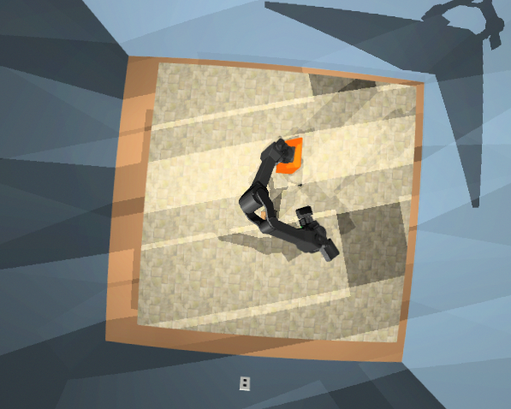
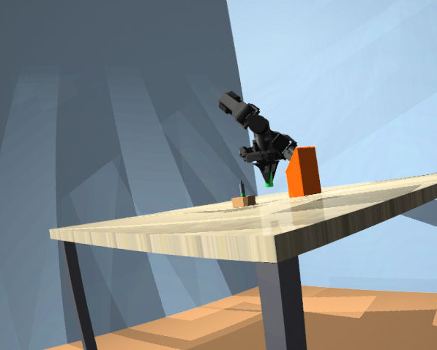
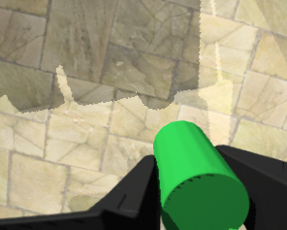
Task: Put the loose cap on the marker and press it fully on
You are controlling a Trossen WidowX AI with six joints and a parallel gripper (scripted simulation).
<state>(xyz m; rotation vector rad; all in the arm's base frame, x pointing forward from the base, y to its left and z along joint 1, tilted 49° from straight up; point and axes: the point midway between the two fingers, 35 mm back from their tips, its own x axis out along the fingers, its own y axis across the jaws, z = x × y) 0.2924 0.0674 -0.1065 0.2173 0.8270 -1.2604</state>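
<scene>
Right now the brown holder block is 170 mm to the right of my gripper tip, 50 mm below it and 10 mm behind it. From my gripper tip the other things lie so: green cap: 10 mm above.
</scene>
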